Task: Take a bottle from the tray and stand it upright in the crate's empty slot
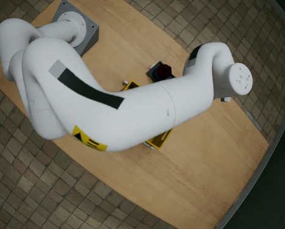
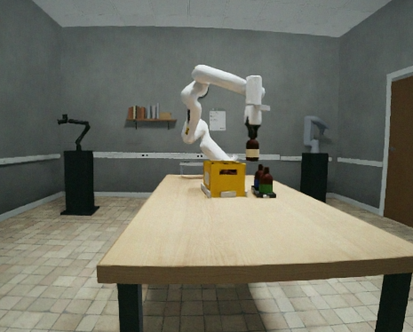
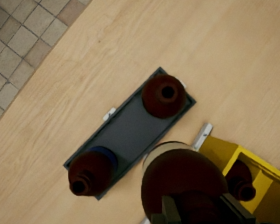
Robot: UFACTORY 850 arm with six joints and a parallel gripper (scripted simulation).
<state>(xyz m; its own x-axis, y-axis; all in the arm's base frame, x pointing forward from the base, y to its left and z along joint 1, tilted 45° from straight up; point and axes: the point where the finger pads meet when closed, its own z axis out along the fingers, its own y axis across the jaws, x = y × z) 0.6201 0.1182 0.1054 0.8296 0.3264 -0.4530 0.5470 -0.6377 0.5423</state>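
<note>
Now: the bottle 70 mm below my hand. From my hand the other things lie so: yellow crate: 250 mm below, 150 mm to the right, 60 mm behind; then dark tray: 320 mm below, 70 mm to the left, 10 mm behind.
</note>
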